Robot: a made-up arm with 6 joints.
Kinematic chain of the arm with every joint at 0, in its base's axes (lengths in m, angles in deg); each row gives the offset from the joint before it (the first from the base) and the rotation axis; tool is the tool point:
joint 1: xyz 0 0 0.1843 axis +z
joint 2: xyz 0 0.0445 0 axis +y
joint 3: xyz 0 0 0.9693 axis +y
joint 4: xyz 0 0 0.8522 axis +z
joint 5: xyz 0 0 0 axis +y
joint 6: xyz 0 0 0.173 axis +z
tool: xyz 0 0 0
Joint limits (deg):
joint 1: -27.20..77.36
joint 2: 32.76..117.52
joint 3: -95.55..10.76
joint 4: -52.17..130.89
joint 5: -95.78..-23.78
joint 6: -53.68..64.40
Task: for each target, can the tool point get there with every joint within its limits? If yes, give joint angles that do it. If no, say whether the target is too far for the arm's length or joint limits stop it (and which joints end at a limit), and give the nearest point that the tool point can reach.
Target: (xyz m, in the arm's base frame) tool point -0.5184 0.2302 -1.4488
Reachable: no: joint limits stop it (at a limit: joint 1, joint 2, joint 3, joint 4, joint 5) | nearest point 0.3998 1.3914 -0.8692 | short by 1.590 m
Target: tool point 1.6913 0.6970 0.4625
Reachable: yes | joints 25.84 88.17 -18.67 113.96 -77.54 39.89
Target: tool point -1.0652 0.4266 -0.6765
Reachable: no: joint limits stop it (at a limit: joint 1, joint 2, joint 3, joint 4, joint 5) | nearest point 0.1697 1.5815 -0.6979 | short by 1.691 m
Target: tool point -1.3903 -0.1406 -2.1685
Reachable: no: too far | nearest point 0.3998 1.3914 -0.8692 | short by 2.691 m
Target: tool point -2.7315 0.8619 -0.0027
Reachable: no: too far | nearest point -0.3724 0.1175 1.3081 | short by 2.800 m
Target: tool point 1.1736 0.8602 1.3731
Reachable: yes | joints 39.77 61.02 -16.76 62.74 -60.69 52.18
